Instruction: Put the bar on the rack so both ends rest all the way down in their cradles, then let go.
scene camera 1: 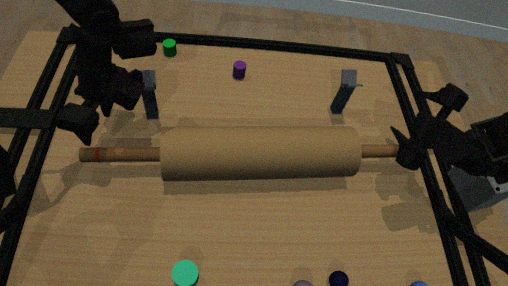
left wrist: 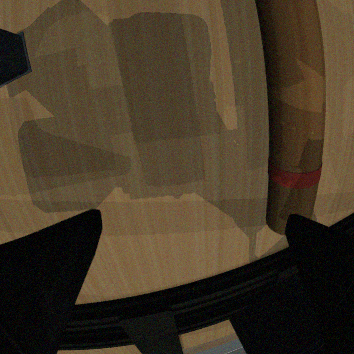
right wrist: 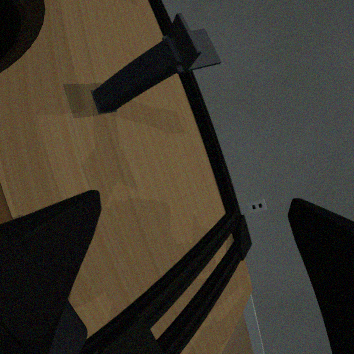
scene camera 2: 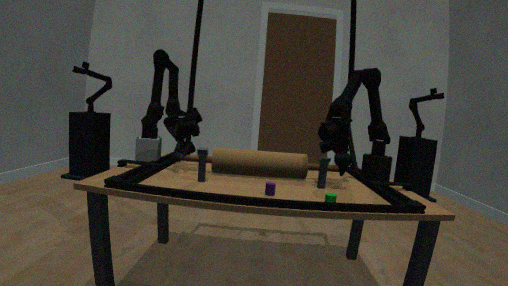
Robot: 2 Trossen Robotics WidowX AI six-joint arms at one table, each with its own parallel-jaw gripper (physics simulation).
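Seen in the pictures: left gripper, fingertip midpoint: (scene camera 1: pixel 97 130) (left wrist: pixel 197 223) (scene camera 2: pixel 340 170); right gripper, fingertip midpoint: (scene camera 1: pixel 403 109) (right wrist: pixel 198 205) (scene camera 2: pixel 180 146); left arm's base, link origin: (scene camera 2: pixel 377 155); right arm's base, link origin: (scene camera 1: pixel 500 168) (scene camera 2: pixel 149 137).
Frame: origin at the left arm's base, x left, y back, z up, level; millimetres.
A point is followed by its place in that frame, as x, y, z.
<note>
The bar, a tan roller (scene camera 1: pixel 260 152) @(-222, -483, -17) (scene camera 2: pixel 260 163) @(-158, -527, -53) with brown handles, lies in front of the rack in scene camera 1, off the cradles. Its red-banded handle (left wrist: pixel 296 110) @(-70, -256, -53) shows in the left wrist view. The rack is two dark posts, one at left (scene camera 1: pixel 150 97) @(6, -359, -42) (scene camera 2: pixel 323 172) @(29, -366, -54) and one at right (scene camera 1: pixel 342 95) @(-167, -749, -47) (scene camera 2: pixel 201 166) @(-151, -768, -60) (right wrist: pixel 135 75) @(-174, -760, -60) in scene camera 1. My left gripper (scene camera 1: pixel 97 129) @(-9, -237, -61) (left wrist: pixel 197 223) @(-9, -237, -61) is open and empty, behind the red-banded handle, one finger near its end. My right gripper (scene camera 1: pixel 396 145) (right wrist: pixel 198 205) @(-280, -818, -6) is open around or beside the other handle's end, which is partly hidden.
A green cylinder (scene camera 1: pixel 169 48) @(175, -469, -86) (scene camera 2: pixel 330 198) @(203, -488, -90) and a purple one (scene camera 1: pixel 239 70) @(27, -590, -81) (scene camera 2: pixel 270 189) @(53, -606, -94) stand near the far frame bar (scene camera 1: pixel 280 46) @(75, -750, -98). A teal disc (scene camera 1: pixel 185 273) @(-336, -274, -83), a dark blue round object (scene camera 1: pixel 338 278) @(-478, -497, -81) and other round objects sit at the near edge. Black frame bars border the table.
</note>
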